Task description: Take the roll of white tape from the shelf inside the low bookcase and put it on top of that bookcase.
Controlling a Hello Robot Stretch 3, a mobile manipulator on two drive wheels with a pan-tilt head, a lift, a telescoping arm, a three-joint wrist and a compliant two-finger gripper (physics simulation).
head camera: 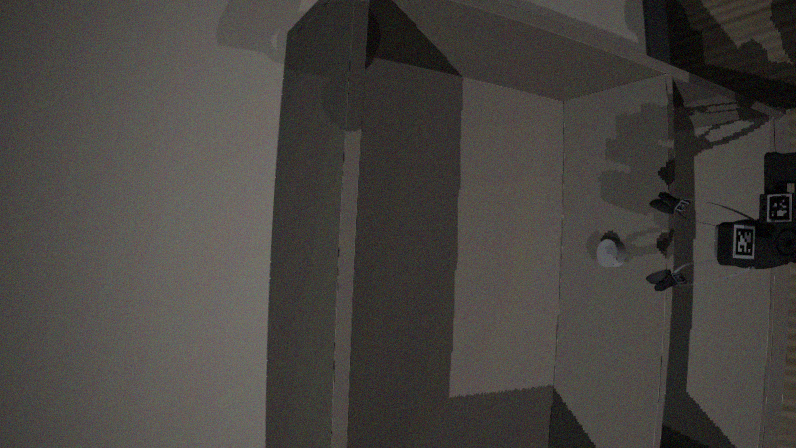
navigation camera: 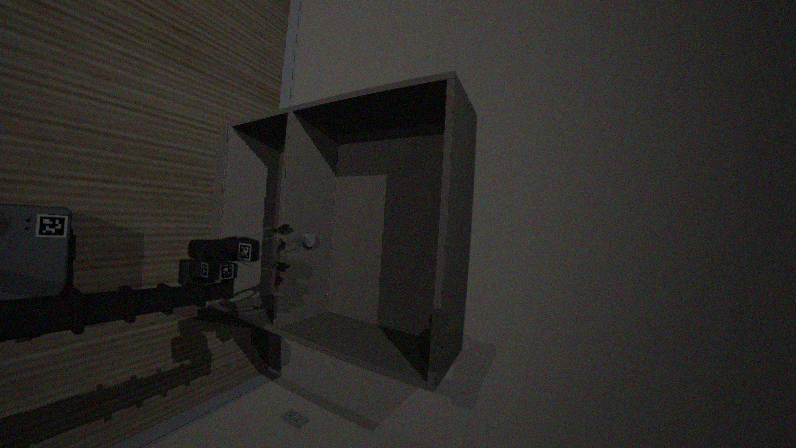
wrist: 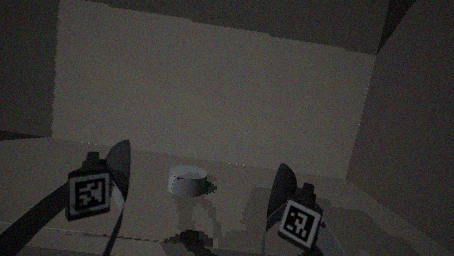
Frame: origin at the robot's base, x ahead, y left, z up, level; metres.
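Seen in the pictures: gripper, between the fingertips: (head camera: 650, 241) (navigation camera: 290, 248).
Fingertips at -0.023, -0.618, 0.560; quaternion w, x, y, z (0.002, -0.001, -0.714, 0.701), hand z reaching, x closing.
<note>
Pixels of each thing's top centre, then the offset from my fingertips to it, as dx, dy, dz. Level surfaces: height alone.
- white tape roll, centre of its top: (head camera: 606, 253) (navigation camera: 310, 240) +0.021, -0.139, -0.052
- middle shelf, height of its surface: dz -0.076
- bookcase's top board, height of its surface: dz +0.500
- striped wood floor, height of its surface: dz -0.560
- wall outlet, centre of its top: (navigation camera: 303, 424) -0.771, -0.208, -0.103
The white tape roll (head camera: 609, 253) (navigation camera: 309, 240) (wrist: 186, 182) sits flat on the middle shelf (head camera: 612, 345) (navigation camera: 306, 194) (wrist: 145, 205) inside the low bookcase, apart from its back panel. The bookcase's top board (head camera: 306, 278) (navigation camera: 462, 222) shows at the left in the head view and at the right in the navigation view. My gripper (head camera: 662, 241) (navigation camera: 284, 248) (wrist: 203, 172) is open and empty, with its fingertips at the shelf's front part. The roll lies a little beyond the fingertips, between their lines and left of centre in the wrist view, touching neither finger.
A side panel (head camera: 529, 55) (wrist: 410, 125) stands to the right of the gripper in the wrist view. The lower compartment lies under the shelf. A striped wood floor (navigation camera: 139, 111) is in front of the bookcase. A wall outlet (navigation camera: 294, 417) is beside it.
</note>
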